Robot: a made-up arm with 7 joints. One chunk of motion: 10 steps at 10 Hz.
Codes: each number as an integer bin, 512 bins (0 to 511) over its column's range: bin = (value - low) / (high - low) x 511, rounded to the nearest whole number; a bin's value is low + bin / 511 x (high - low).
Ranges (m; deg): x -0.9..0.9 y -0.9..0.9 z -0.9..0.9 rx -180..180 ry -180..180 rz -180..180
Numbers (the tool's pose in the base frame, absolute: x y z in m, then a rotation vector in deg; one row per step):
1: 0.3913 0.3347 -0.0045 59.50 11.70 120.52
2: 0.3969 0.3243 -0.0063 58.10 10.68 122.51
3: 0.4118 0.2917 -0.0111 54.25 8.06 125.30
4: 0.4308 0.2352 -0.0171 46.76 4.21 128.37
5: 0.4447 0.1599 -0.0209 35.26 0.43 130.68
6: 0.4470 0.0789 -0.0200 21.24 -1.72 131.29
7: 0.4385 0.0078 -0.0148 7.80 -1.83 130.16
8: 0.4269 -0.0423 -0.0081 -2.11 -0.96 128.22
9: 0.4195 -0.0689 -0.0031 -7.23 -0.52 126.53
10: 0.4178 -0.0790 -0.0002 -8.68 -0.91 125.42
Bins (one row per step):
1: 367 351 254 340 272 427
2: 368 348 254 338 271 429
3: 372 338 252 333 267 433
4: 378 322 251 322 261 438
5: 382 301 250 306 256 441
6: 382 278 250 286 253 442
7: 380 258 251 267 253 440
8: 377 243 253 253 254 438
9: 375 236 255 245 255 435
10: 374 233 255 243 254 434

